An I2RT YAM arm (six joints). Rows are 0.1 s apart.
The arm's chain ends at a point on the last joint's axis. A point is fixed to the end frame.
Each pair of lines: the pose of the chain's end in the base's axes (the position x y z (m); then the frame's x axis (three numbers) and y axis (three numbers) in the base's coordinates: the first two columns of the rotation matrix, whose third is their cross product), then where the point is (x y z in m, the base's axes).
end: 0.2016, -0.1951, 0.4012, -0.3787, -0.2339, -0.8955, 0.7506, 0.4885, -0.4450
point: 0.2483 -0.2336 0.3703
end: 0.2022, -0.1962, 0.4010, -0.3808, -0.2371, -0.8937, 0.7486, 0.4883, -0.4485
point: 0.2489 -0.2348 0.3701
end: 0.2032, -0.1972, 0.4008, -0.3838, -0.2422, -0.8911, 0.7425, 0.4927, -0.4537
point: 0.2500 -0.2355 0.3697
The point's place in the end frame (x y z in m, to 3 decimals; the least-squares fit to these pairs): 0.019 0.030 0.058
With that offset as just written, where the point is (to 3 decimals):
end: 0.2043, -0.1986, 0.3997, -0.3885, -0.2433, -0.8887, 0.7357, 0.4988, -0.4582
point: 0.251 -0.237 0.368
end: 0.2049, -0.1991, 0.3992, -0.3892, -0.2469, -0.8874, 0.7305, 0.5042, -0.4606
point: 0.252 -0.237 0.368
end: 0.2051, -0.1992, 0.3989, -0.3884, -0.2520, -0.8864, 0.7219, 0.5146, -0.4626
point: 0.253 -0.236 0.367
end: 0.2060, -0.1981, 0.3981, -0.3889, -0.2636, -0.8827, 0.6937, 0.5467, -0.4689
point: 0.255 -0.233 0.366
